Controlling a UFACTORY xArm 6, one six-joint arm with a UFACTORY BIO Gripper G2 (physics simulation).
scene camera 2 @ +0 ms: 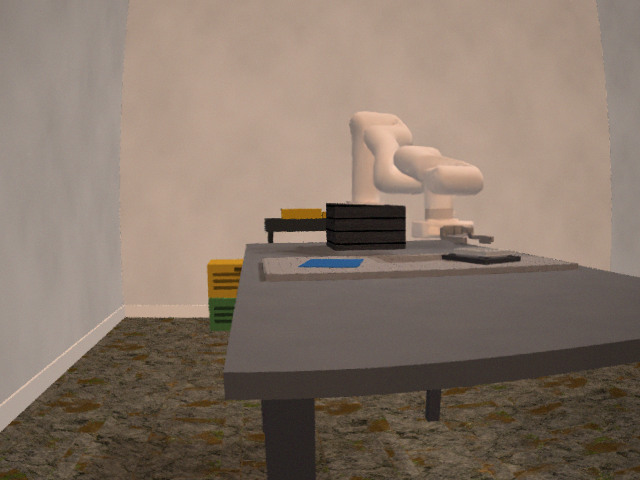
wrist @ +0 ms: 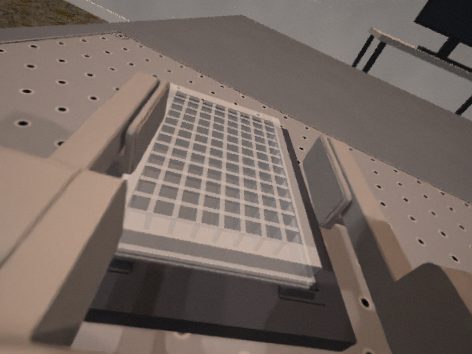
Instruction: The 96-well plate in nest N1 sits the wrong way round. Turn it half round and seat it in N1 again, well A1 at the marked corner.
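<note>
The clear 96-well plate (scene camera 2: 485, 253) (wrist: 225, 200) lies on the black nest (scene camera 2: 481, 259) (wrist: 220, 305). The nest's dark base shows along the plate's near and right sides in the wrist view. I cannot read a well A1 mark or the nest's marked corner, and I cannot tell whether the plate is fully seated. My gripper (scene camera 2: 470, 237) (wrist: 236, 152) is shut on nothing, its two finger pads still standing apart. It is above the plate; in the wrist view the left pad overlaps the plate's left edge and the right pad shows beyond its right edge.
A perforated light board (scene camera 2: 413, 269) (wrist: 80, 107) lies under the nest on the grey table (scene camera 2: 413, 315) (wrist: 210, 47). A flat blue rectangle (scene camera 2: 331, 263) lies on the board's left part. A black layered stack (scene camera 2: 366, 227) stands behind it. Another table (wrist: 415, 47) carries a dark monitor.
</note>
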